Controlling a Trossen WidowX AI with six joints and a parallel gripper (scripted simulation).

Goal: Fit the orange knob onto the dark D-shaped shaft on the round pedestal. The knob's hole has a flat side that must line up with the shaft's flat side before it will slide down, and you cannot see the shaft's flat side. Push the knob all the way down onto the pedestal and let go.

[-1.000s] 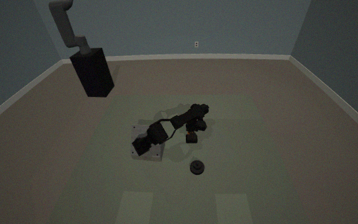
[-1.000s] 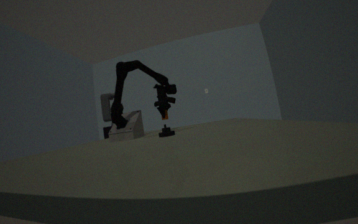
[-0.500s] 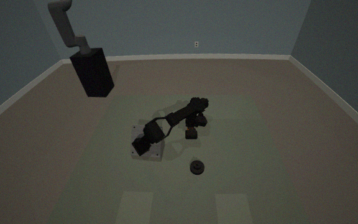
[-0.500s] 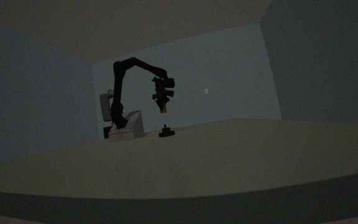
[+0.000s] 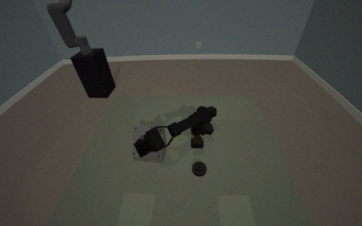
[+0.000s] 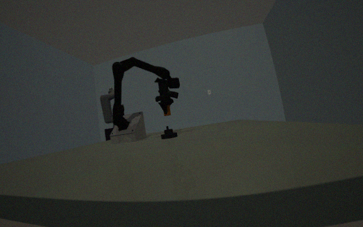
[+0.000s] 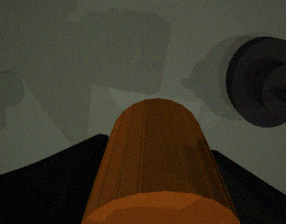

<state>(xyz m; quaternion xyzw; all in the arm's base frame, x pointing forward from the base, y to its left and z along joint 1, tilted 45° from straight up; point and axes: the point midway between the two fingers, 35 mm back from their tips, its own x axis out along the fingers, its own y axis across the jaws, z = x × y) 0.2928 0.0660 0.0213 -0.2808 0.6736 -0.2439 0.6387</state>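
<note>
My gripper tip is 10 cm to the left of the dark pedestal, 10 cm above it and 3 cm short of it. The rest, counted from my gripper tip: orange knob (2 cm above).
</note>
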